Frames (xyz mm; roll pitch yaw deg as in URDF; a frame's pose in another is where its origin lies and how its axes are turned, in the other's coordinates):
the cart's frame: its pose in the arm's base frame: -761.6 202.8 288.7 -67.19 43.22 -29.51
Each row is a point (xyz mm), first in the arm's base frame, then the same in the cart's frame.
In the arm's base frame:
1: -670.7 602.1 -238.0
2: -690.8 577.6 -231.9
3: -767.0 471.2 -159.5
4: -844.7 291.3 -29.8
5: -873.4 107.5 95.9
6: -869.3 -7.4 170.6
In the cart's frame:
1: 275.0 580.1 181.6
2: 266.9 567.3 153.1
3: 207.2 477.0 49.9
4: 133.6 301.1 -87.5
5: 95.3 107.8 -195.1
6: 88.0 -18.3 -248.3

